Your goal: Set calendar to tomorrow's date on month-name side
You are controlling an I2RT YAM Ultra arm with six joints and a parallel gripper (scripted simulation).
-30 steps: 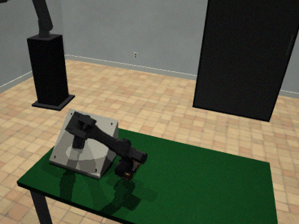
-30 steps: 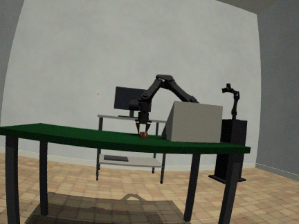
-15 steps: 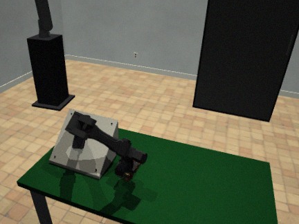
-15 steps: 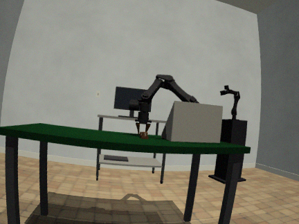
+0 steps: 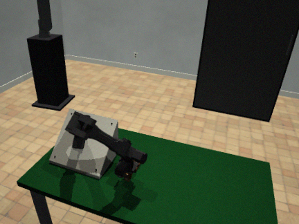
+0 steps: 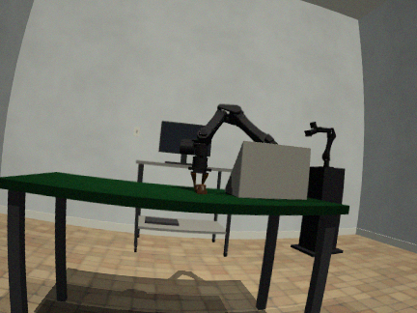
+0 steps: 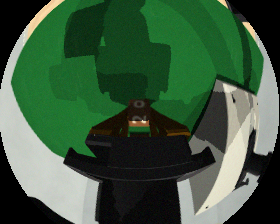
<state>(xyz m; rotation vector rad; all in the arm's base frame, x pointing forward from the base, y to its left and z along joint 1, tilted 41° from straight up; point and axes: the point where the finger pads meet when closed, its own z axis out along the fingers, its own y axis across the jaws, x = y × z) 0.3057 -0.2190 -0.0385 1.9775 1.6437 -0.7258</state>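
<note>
My hand is 10 mm short of the wooden calendar tray, 110 mm to the right of it and 10 mm above it.
</note>
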